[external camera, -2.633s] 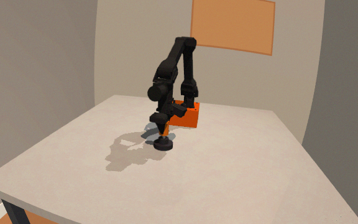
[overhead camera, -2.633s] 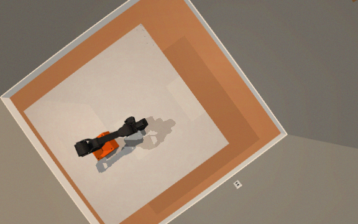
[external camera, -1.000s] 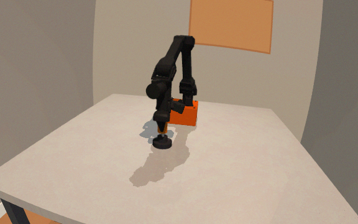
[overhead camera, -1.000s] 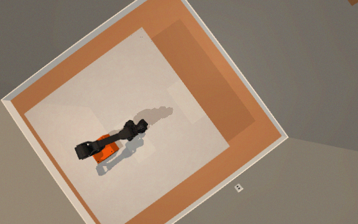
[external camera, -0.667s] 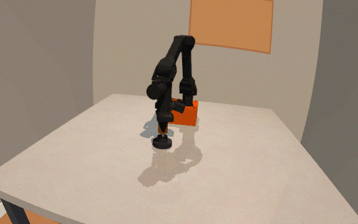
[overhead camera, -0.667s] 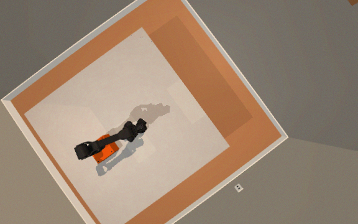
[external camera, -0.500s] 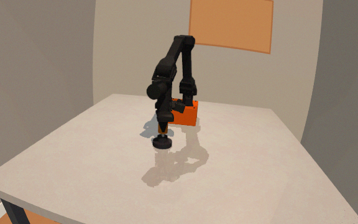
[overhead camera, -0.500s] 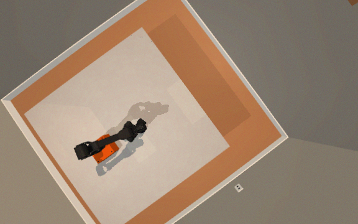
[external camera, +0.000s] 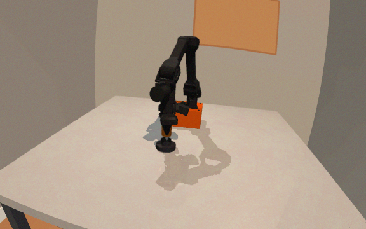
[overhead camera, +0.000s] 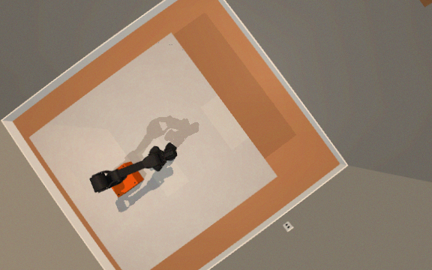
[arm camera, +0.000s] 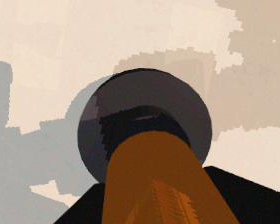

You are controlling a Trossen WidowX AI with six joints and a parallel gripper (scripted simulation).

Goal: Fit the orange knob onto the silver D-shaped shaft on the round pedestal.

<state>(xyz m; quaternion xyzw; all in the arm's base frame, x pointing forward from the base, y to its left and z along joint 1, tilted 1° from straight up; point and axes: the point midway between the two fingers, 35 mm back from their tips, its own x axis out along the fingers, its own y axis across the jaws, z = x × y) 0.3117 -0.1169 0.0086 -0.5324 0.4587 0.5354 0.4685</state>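
Now: gripper tip 30 mm below the orange knob. The rest, counted from my gripper tip: round dark pedestal (40 mm below).
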